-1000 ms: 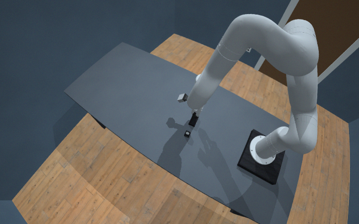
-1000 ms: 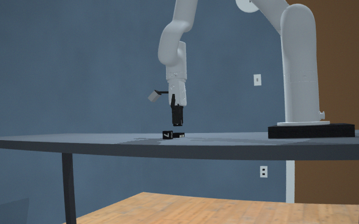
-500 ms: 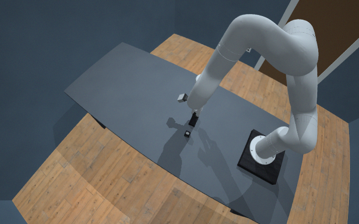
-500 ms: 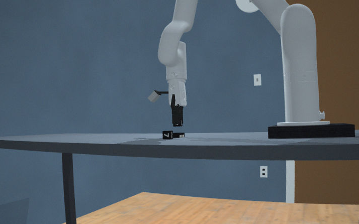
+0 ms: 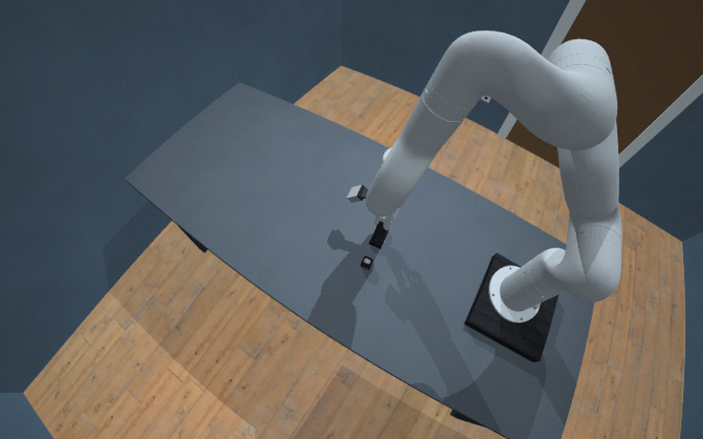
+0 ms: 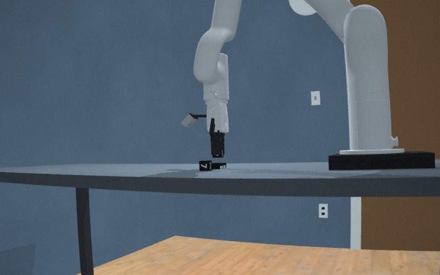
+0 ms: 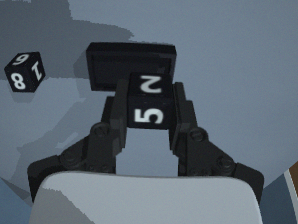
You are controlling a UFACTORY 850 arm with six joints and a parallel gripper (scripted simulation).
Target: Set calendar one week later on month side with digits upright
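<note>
The black tray is 60 mm below my hand, 20 mm to the left of it and 10 mm behind it. From my hand the other things lie so: calendar cube 120 mm to the left, 50 mm below, 40 mm behind.
</note>
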